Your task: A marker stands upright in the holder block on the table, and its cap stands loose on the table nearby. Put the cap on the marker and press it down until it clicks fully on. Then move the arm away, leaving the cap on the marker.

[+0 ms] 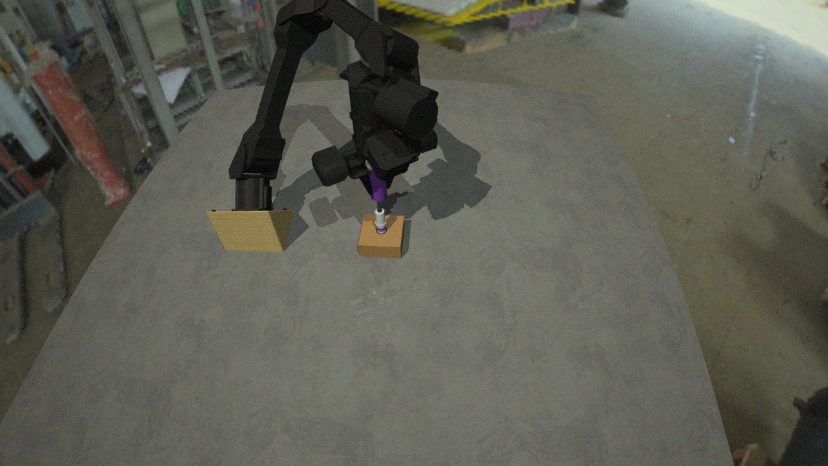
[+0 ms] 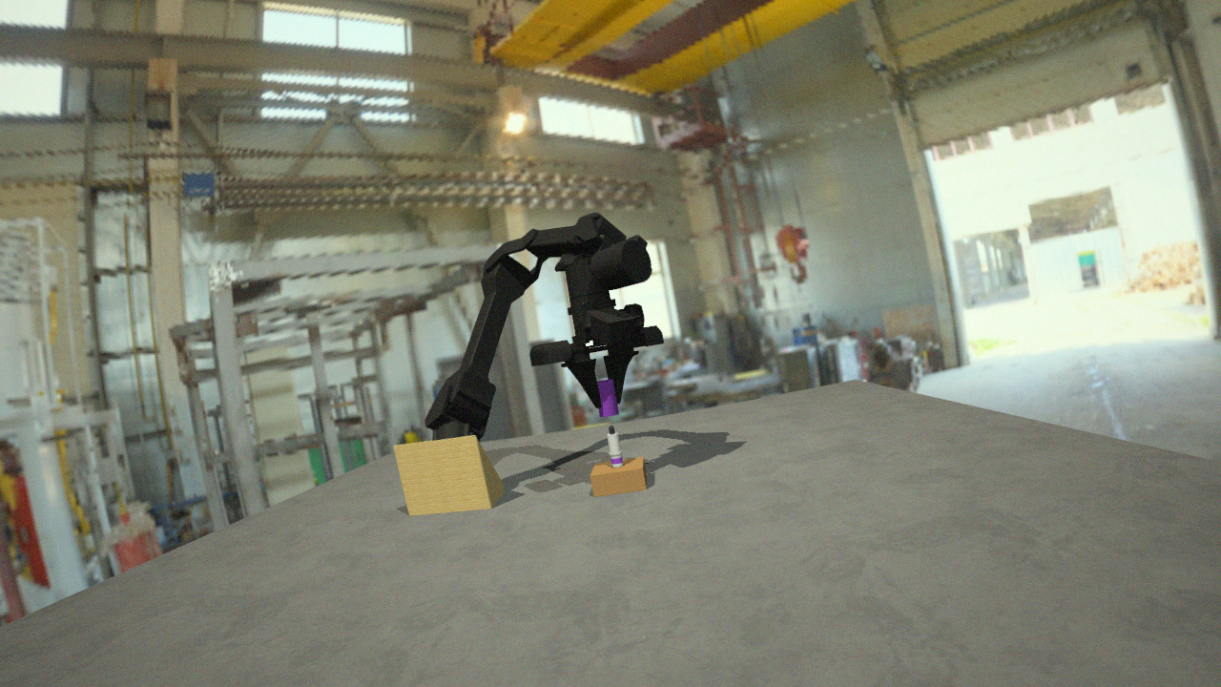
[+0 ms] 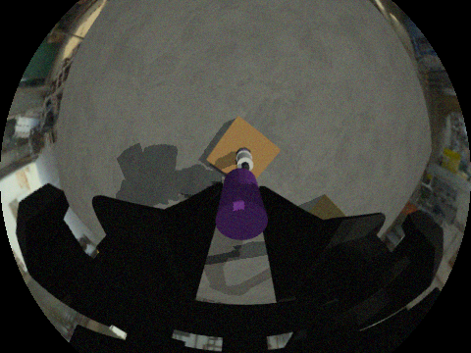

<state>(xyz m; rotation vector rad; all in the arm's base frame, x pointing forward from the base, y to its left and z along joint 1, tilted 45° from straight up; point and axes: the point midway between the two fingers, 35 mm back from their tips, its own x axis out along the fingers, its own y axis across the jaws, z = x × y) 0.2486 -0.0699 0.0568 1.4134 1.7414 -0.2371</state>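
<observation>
My gripper tip is now 10 mm to the left of the holder block and 100 mm above it. Round my gripper tip: cap: 10 mm above.
</observation>
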